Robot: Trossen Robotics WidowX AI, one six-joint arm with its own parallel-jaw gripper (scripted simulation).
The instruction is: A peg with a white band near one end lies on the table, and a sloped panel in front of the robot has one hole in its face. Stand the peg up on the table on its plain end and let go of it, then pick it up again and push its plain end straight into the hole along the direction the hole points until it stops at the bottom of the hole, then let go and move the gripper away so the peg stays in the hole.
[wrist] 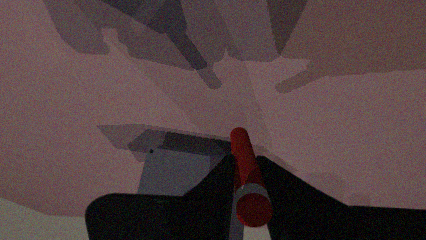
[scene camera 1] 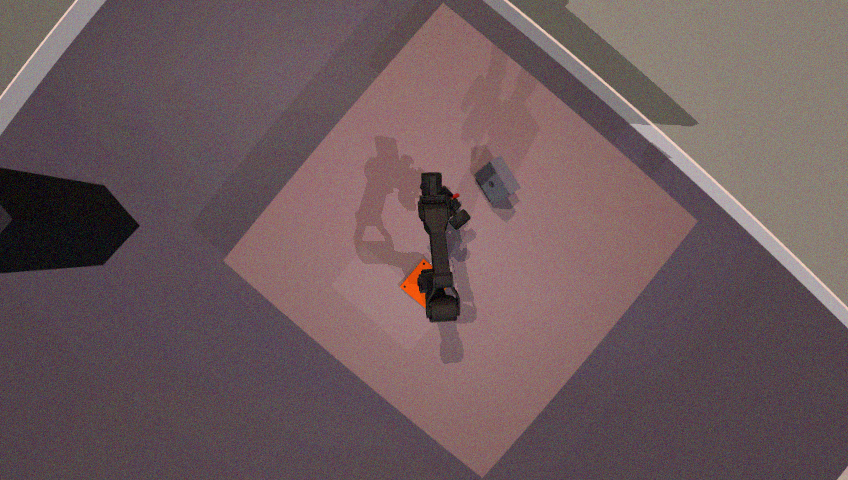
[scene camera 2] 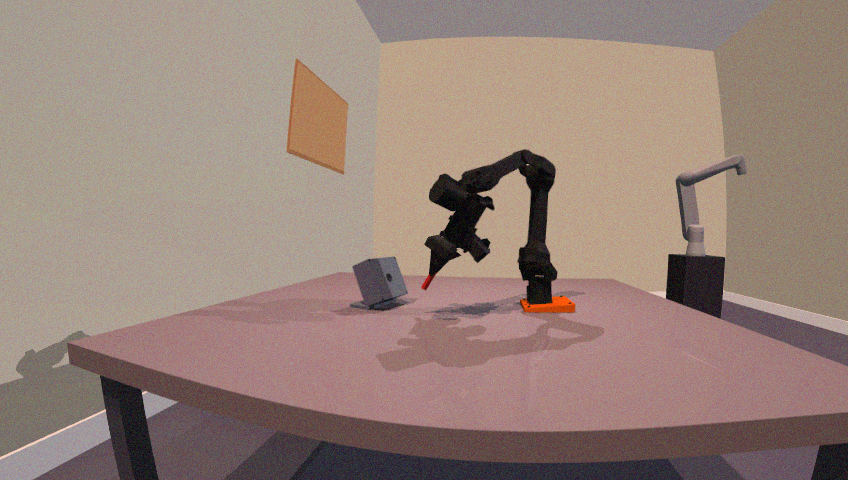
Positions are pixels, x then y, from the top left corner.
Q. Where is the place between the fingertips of my gripper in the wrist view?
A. At 244, 162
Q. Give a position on a sloped panel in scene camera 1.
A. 504, 182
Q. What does my gripper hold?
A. A peg.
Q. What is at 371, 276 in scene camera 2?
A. A sloped panel.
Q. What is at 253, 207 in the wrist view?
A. A peg.
